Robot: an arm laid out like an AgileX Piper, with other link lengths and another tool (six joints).
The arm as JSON. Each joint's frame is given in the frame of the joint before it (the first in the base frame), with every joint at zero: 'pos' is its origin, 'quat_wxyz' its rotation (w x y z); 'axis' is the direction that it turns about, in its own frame. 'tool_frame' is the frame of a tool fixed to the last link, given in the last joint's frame.
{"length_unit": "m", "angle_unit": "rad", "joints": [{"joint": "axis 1", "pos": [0.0, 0.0, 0.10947], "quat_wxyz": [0.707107, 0.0, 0.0, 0.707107], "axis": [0.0, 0.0, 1.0]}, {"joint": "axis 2", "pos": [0.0, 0.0, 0.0], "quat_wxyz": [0.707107, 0.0, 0.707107, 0.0], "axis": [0.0, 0.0, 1.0]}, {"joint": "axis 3", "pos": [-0.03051, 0.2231, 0.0], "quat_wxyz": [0.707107, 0.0, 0.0, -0.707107], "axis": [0.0, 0.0, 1.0]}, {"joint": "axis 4", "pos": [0.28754, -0.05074, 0.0], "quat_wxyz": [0.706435, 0.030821, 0.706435, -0.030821], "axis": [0.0, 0.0, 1.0]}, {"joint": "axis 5", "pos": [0.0, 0.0, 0.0], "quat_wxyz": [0.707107, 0.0, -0.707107, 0.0], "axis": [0.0, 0.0, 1.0]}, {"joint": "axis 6", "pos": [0.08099, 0.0, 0.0], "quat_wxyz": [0.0, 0.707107, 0.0, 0.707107], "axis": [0.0, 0.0, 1.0]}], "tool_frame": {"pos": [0.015, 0.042, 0.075], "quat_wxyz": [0.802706, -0.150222, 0.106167, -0.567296]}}
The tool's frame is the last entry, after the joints.
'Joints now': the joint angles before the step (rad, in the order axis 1, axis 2, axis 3, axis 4, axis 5, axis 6). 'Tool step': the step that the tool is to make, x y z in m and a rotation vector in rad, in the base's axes. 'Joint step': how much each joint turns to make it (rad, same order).
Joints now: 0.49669 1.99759 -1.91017 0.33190 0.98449 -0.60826
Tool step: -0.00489 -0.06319 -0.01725 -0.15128 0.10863 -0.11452
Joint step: -0.08389 -0.11385 0.13934 -0.12695 0.12506 0.07797
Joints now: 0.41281 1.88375 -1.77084 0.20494 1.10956 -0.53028
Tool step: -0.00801 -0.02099 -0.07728 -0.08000 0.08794 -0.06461
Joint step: -0.01464 -0.00785 0.23538 -0.05085 -0.12306 0.03861
